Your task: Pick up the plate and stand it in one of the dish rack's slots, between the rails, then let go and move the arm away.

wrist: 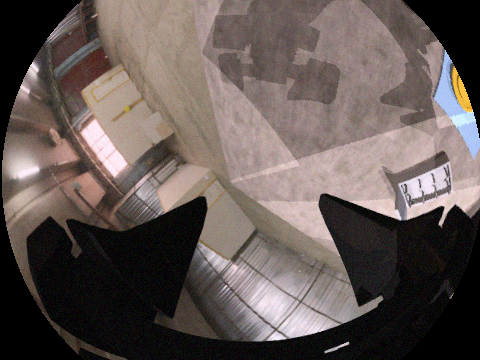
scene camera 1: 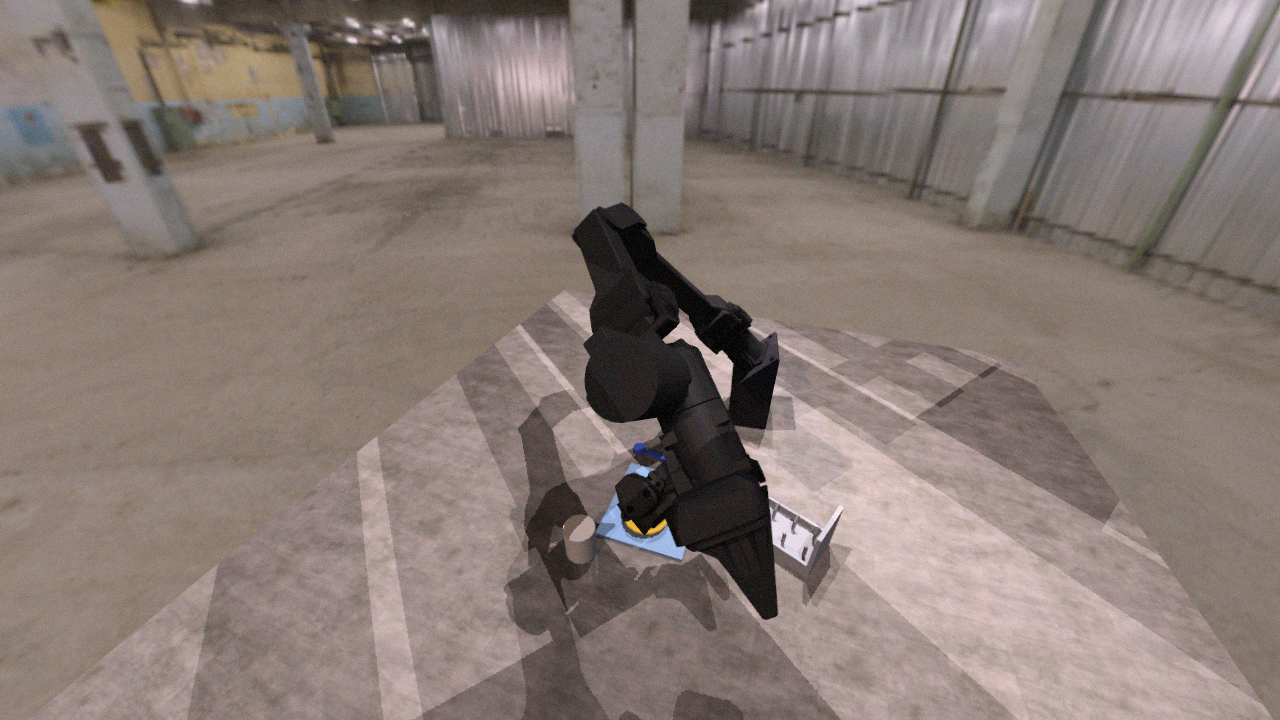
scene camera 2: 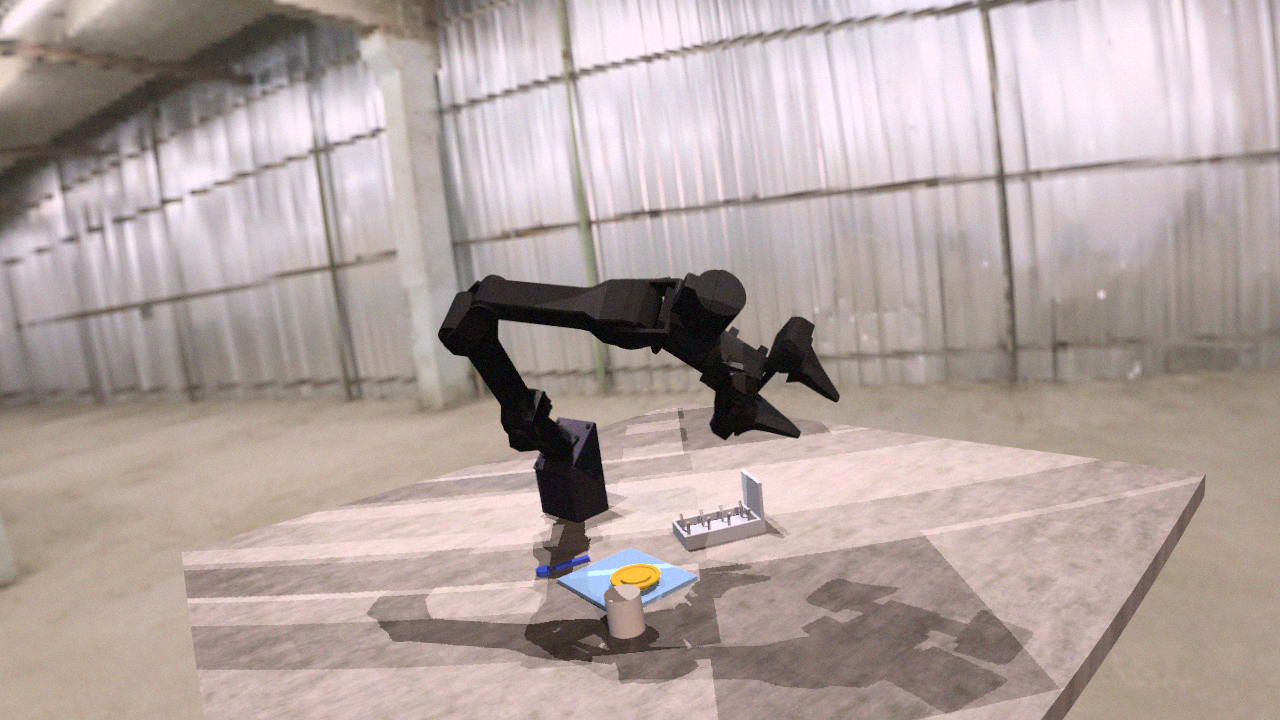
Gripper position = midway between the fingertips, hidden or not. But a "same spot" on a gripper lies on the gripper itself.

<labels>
my gripper: wrist 264, 201; scene camera 1; scene camera 2
grey dish rack: wrist 432, 180; scene camera 1 799, 543; scene camera 2 704, 529
beige cup: scene camera 1; scene camera 2; not seen in the wrist view (out of frame)
same spot on beige cup: [scene camera 2: 623, 603] = [scene camera 1: 565, 537]
same spot on my gripper: [scene camera 2: 809, 372] = [scene camera 1: 740, 554]
</labels>
